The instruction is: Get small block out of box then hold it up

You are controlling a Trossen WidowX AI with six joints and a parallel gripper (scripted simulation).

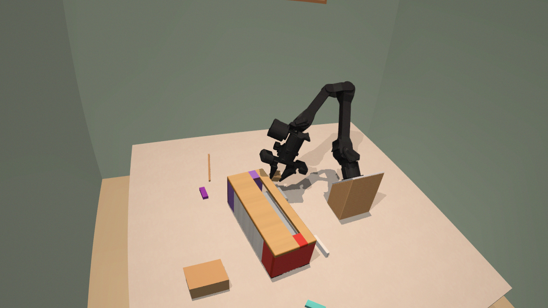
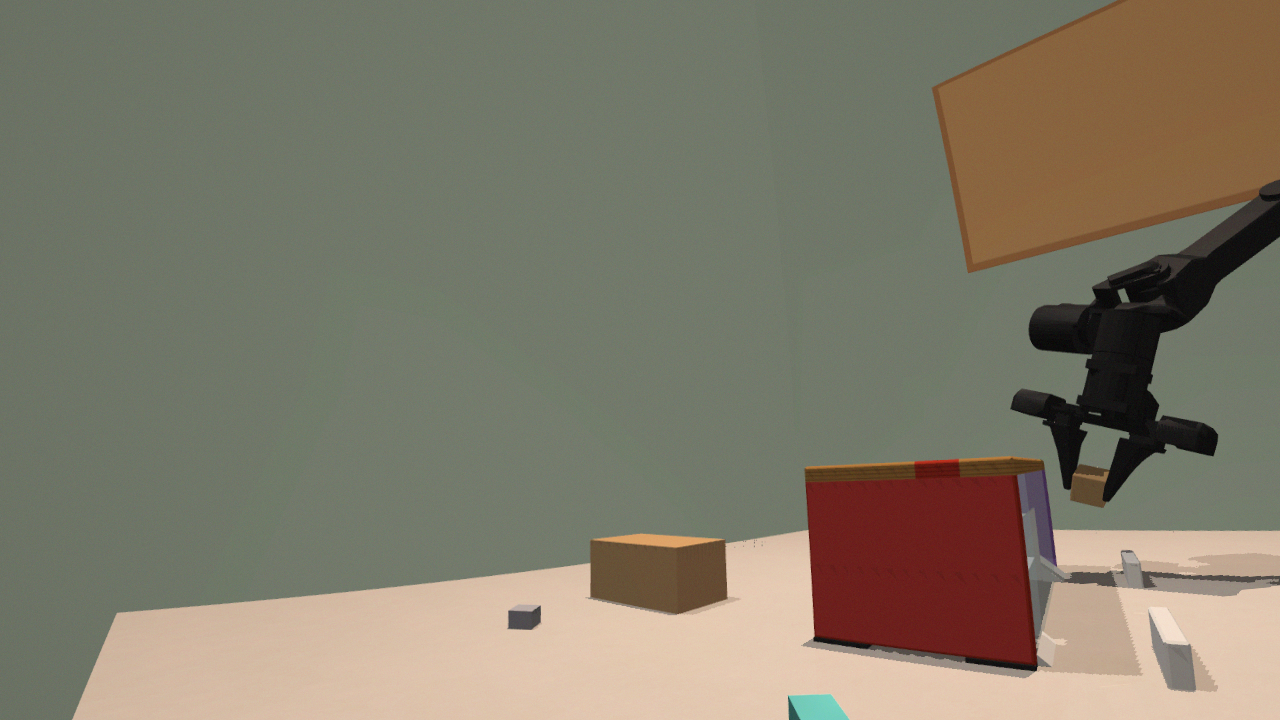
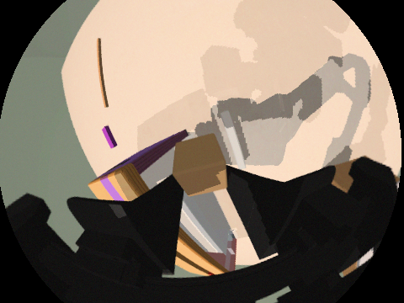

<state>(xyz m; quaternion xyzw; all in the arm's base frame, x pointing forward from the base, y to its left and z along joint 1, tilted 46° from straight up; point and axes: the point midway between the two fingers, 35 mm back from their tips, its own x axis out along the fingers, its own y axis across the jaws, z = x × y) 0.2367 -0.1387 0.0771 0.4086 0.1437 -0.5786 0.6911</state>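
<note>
The tan block lies 1 cm to the right of my gripper tip, 1 cm behind it and 1 cm above it. Also, from my gripper tip: long box (15 cm to the left, 6 cm ahead, 3 cm below); then thin orange stick (26 cm to the right, 20 cm ahead, 8 cm below); then purple block (26 cm ahead, 10 cm to the right, 8 cm below).
</note>
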